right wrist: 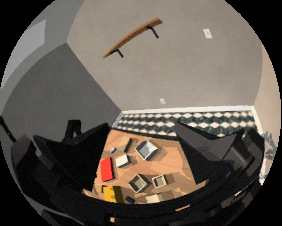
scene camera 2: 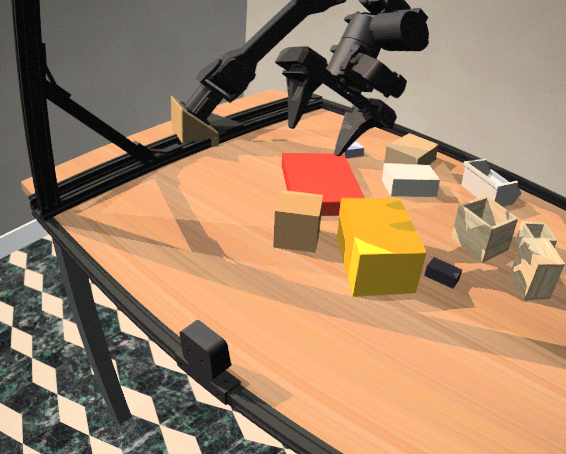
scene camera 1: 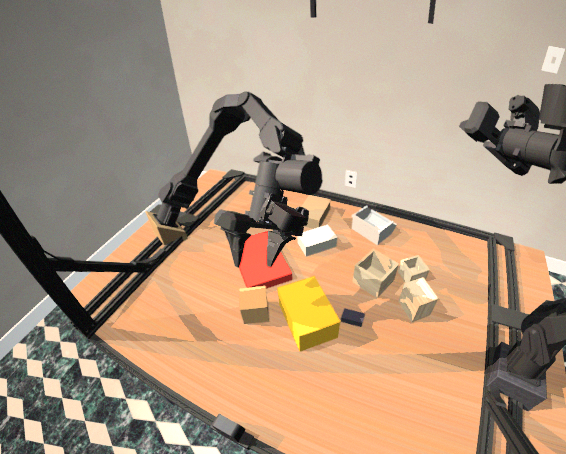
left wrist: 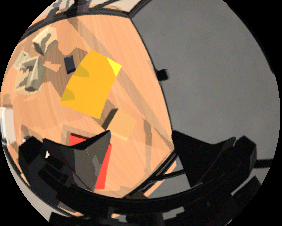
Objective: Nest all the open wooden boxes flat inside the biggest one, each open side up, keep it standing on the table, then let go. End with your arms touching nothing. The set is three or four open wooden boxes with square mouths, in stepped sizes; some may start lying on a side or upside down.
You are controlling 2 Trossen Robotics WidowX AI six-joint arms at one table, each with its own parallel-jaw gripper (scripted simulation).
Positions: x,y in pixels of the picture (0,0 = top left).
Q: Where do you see a dark block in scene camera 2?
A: At 437,270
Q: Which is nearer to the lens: the pale block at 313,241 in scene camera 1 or the yellow block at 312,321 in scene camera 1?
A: The yellow block.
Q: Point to a biggest wooden box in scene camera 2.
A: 484,241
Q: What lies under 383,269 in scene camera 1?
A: A biggest wooden box.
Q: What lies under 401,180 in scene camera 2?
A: A pale block.
